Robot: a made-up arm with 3 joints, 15 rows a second.
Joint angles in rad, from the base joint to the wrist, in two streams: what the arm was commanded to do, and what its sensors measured. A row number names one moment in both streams.
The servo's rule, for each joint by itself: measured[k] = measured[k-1] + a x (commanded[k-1-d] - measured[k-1]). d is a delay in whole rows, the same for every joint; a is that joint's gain. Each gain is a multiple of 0.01, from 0.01 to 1. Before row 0 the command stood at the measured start. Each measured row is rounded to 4 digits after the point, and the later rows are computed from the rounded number. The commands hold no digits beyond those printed.
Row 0, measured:
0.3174 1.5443 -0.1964
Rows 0 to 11, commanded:
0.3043 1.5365 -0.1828
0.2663 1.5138 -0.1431
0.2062 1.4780 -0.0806
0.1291 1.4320 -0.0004
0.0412 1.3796 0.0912
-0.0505 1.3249 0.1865
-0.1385 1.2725 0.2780
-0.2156 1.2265 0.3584
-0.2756 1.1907 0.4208
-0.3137 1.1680 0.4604
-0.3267 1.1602 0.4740
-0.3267 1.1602 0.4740
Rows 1 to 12, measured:
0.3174 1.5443 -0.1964
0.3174 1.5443 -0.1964
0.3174 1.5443 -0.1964
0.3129 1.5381 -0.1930
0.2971 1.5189 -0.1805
0.2662 1.4866 -0.1555
0.2196 1.4435 -0.1167
0.1589 1.3930 -0.0647
0.0877 1.3392 -0.0019
0.0108 1.2865 0.0681
-0.0662 1.2391 0.1407
-0.1374 1.2009 0.2107
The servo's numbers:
d 3
a 0.34 0.79 0.25

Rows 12 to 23, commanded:
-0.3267 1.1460 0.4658
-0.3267 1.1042 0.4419
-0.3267 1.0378 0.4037
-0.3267 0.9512 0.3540
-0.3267 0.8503 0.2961
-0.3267 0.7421 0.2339
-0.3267 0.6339 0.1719
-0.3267 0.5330 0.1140
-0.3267 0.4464 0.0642
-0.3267 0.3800 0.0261
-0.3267 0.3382 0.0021
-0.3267 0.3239 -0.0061
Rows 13 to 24, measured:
-0.1973 1.1749 0.2731
-0.2413 1.1633 0.3233
-0.2703 1.1609 0.3610
-0.2895 1.1491 0.3872
-0.3021 1.1136 0.4009
-0.3105 1.0537 0.4016
-0.3160 0.9727 0.3897
-0.3196 0.8760 0.3663
-0.3220 0.7702 0.3332
-0.3236 0.6625 0.2929
-0.3247 0.5602 0.2482
-0.3254 0.4703 0.2022

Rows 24 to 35, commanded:
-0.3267 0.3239 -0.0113
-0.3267 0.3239 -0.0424
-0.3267 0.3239 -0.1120
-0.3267 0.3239 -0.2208
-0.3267 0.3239 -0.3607
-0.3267 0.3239 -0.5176
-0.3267 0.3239 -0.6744
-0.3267 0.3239 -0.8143
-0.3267 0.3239 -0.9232
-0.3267 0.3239 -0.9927
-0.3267 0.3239 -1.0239
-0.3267 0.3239 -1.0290
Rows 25 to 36, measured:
-0.3258 0.3990 0.1582
-0.3261 0.3510 0.1192
-0.3263 0.3296 0.0879
-0.3264 0.3251 0.0631
-0.3265 0.3242 0.0367
-0.3266 0.3240 -0.0005
-0.3266 0.3239 -0.0556
-0.3266 0.3239 -0.1319
-0.3266 0.3239 -0.2283
-0.3266 0.3239 -0.3398
-0.3266 0.3239 -0.4584
-0.3266 0.3239 -0.5746

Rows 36 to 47, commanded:
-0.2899 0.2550 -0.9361
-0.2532 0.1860 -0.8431
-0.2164 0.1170 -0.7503
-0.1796 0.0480 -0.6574
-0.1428 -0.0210 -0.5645
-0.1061 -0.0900 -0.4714
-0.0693 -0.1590 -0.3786
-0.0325 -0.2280 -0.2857
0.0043 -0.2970 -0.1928
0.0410 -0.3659 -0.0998
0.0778 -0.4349 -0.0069
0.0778 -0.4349 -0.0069
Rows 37 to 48, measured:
-0.3266 0.3239 -0.6791
-0.3266 0.3239 -0.7653
-0.3266 0.3239 -0.8312
-0.3141 0.2695 -0.8574
-0.2934 0.2035 -0.8538
-0.2672 0.1352 -0.8279
-0.2374 0.0663 -0.7853
-0.2052 -0.0027 -0.7301
-0.1715 -0.0717 -0.6654
-0.1368 -0.1407 -0.5937
-0.1013 -0.2097 -0.5167
-0.0654 -0.2787 -0.4357

